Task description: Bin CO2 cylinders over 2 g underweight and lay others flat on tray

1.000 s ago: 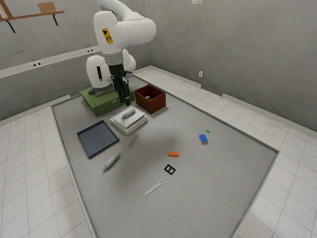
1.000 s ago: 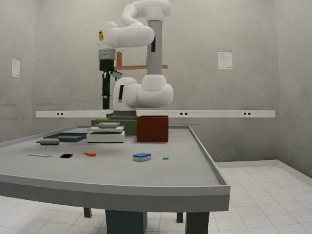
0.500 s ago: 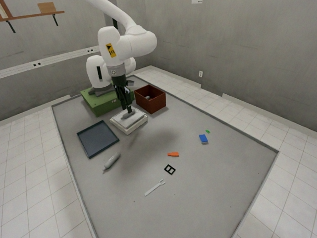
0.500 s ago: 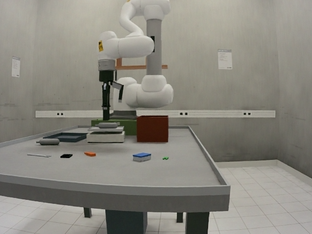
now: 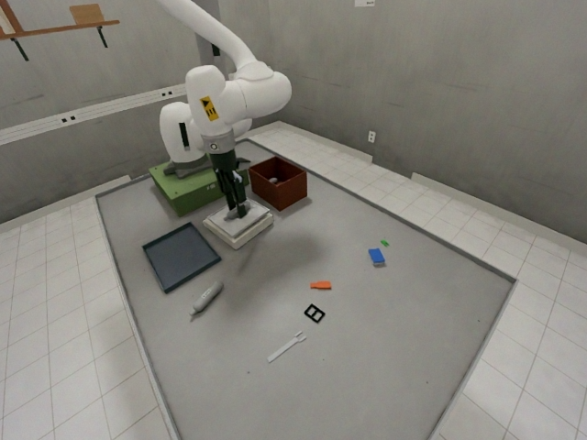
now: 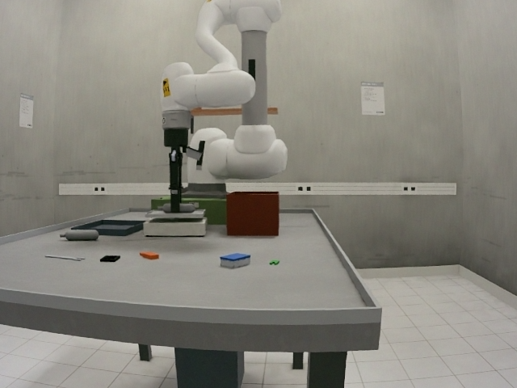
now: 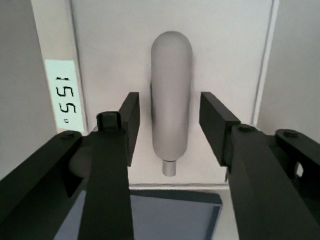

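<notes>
My hand is 5 cm above the scale plate. From my hand the other things lie so: white scale: 1 cm behind, 6 cm below; red-brown scrap bin: 8 cm behind, 23 cm to the left, 7 cm below; dark blue tray: 1 cm behind, 23 cm to the right, 9 cm below.
</notes>
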